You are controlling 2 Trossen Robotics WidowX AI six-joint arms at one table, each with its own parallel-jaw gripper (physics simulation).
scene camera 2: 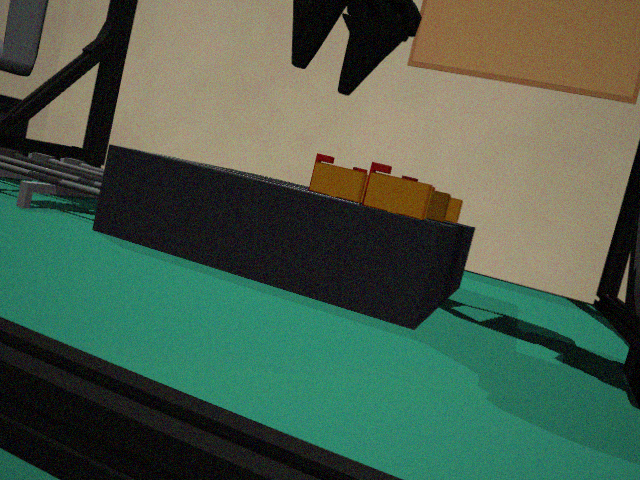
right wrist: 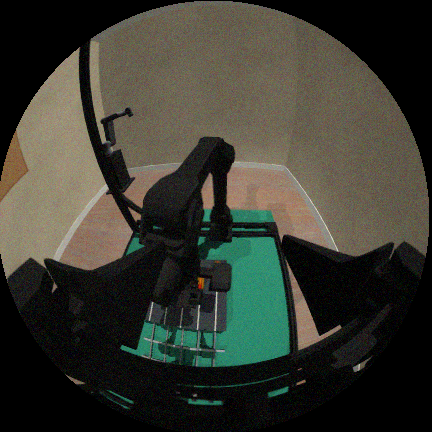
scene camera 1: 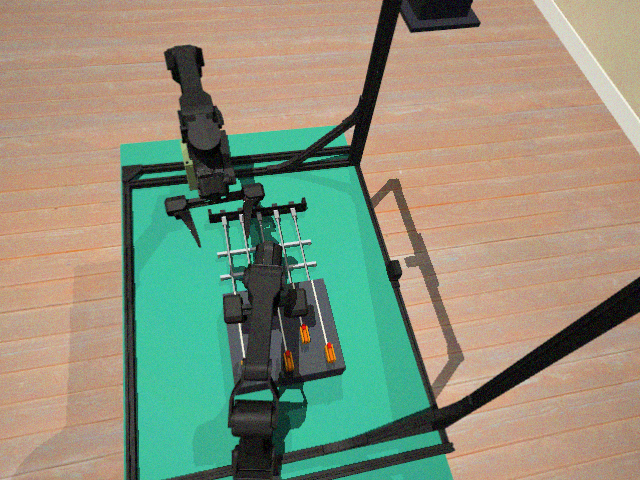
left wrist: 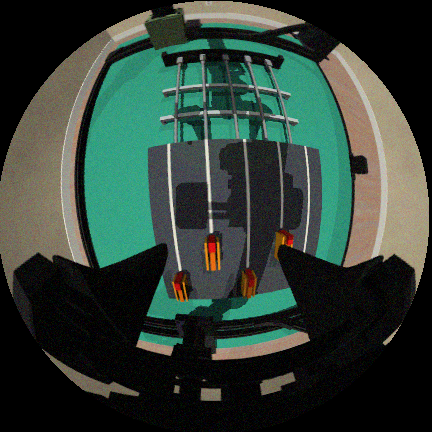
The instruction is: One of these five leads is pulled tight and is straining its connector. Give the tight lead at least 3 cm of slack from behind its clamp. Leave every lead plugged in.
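Frame: origin at the left arm's base, x ahead, y left, z up, level; metres.
Seen in the pictures: left gripper, fingertip midpoint: (scene camera 2: 322, 81) (left wrist: 224, 250); right gripper, fingertip midpoint: (right wrist: 224, 244) (scene camera 1: 224, 242); left arm's base at its link origin: (right wrist: 221, 229) (scene camera 1: 254, 470) (left wrist: 194, 330).
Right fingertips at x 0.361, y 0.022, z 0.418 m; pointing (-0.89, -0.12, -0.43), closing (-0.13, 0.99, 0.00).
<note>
Offsets run from my right fingertips to a thing's top centre. "spot": to the spot under its first point. Level surfaces: height alone.
Five pale leads, the outermost @(spot: 0.006 m back, 0.220 m right, 0.374 m down) (scene camera 1: 318, 310) (left wrist: 307, 195) at picture right, run from grey plugs at a black bar (scene camera 1: 303, 204) (left wrist: 167, 59) onto the dark block (scene camera 1: 312, 361) (scene camera 2: 258, 232) (left wrist: 161, 200). All look fairly straight; I cannot tell which is tight. Orange clamps with red tops, including one @(0.073 m back, 0.173 m right, 0.350 m down) (scene camera 1: 305, 334) (left wrist: 284, 242), sit at their ends; the fifth clamp is hidden in the left wrist view. My left gripper (scene camera 2: 322, 80) (left wrist: 224, 250) is open and empty above the block. My right gripper (scene camera 1: 223, 240) is open and empty, high near the black bar.
Two white cross rails @(spot: 0.215 m ahead, 0.023 m left, 0.421 m down) (scene camera 1: 222, 254) (left wrist: 167, 120) lie under the leads between the black bar and the block. Black frame beams (scene camera 1: 129, 310) edge the green mat @(0.441 m down) (scene camera 1: 175, 335). A black upright (scene camera 1: 374, 77) rises at the far corner.
</note>
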